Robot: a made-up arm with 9 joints. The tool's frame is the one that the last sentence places. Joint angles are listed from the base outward.
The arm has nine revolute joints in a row. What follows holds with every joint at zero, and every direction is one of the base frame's.
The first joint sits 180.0 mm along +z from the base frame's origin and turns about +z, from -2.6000 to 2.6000 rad.
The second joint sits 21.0 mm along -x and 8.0 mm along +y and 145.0 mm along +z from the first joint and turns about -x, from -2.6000 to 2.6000 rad.
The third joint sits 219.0 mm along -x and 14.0 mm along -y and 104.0 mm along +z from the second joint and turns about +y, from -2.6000 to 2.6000 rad.
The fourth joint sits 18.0 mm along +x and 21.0 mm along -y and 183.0 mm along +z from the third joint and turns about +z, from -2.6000 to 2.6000 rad.
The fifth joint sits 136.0 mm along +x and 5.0 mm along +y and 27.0 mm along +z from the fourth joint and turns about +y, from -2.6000 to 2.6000 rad.
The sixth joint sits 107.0 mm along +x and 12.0 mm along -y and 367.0 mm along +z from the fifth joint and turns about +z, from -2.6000 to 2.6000 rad.
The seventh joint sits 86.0 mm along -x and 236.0 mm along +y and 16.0 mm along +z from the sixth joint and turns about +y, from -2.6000 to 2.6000 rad.
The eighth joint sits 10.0 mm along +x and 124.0 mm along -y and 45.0 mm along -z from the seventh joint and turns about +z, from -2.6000 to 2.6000 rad.
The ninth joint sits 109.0 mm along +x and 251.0 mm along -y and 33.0 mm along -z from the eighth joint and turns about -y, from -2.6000 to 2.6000 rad.
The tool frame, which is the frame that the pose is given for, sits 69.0 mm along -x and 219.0 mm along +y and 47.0 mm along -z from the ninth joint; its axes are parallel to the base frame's.
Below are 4 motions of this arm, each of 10 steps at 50 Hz.
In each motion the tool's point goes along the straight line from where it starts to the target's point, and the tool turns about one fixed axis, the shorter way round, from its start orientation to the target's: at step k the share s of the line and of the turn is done. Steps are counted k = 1, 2, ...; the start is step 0. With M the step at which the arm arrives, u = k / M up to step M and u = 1 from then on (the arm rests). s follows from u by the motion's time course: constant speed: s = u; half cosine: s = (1 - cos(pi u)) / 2; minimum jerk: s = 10 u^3 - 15 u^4 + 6 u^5.
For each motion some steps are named. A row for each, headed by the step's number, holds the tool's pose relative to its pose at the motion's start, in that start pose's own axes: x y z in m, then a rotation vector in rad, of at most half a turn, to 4 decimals.
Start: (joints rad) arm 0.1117 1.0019 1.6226 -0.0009 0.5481 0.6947 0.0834 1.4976 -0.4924
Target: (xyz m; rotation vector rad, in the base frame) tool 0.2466 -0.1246 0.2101 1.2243 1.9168 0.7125
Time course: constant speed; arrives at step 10
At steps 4, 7, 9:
4: -0.0016 0.0119 0.0007 0.0180 0.0061 -0.0501
7: -0.0027 0.0209 0.0013 0.0316 0.0107 -0.0877
9: -0.0035 0.0269 0.0017 0.0406 0.0137 -0.1127

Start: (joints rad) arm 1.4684 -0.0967 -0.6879 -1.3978 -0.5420 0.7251 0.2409 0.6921 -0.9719
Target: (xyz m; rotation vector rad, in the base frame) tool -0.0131 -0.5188 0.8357 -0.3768 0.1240 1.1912
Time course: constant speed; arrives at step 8
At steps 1, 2, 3, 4, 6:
1: -0.0010 -0.0001 -0.0010 -0.0041 -0.0086 0.0011
2: -0.0020 -0.0002 -0.0020 -0.0082 -0.0171 0.0022
3: -0.0031 -0.0003 -0.0030 -0.0123 -0.0257 0.0032
4: -0.0041 -0.0004 -0.0040 -0.0164 -0.0342 0.0043
6: -0.0061 -0.0006 -0.0060 -0.0246 -0.0514 0.0065

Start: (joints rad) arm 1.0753 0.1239 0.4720 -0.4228 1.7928 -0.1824 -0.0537 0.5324 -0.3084
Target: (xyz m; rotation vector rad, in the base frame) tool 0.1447 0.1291 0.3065 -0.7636 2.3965 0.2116
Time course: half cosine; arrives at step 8
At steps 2, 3, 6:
2: -0.0008 0.0070 -0.0001 -0.0053 0.0132 -0.0143
3: -0.0017 0.0147 -0.0003 -0.0112 0.0279 -0.0302
6: -0.0048 0.0406 -0.0008 -0.0311 0.0771 -0.0835

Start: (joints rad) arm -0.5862 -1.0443 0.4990 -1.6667 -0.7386 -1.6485 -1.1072 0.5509 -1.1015
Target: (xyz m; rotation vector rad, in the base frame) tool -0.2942 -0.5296 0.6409 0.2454 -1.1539 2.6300
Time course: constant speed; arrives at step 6
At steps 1, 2, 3, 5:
1: 0.0089 -0.0033 -0.0017 0.0074 0.0099 -0.0176
2: 0.0177 -0.0066 -0.0035 0.0148 0.0198 -0.0351
3: 0.0266 -0.0100 -0.0052 0.0222 0.0297 -0.0527
5: 0.0443 -0.0166 -0.0086 0.0370 0.0495 -0.0878

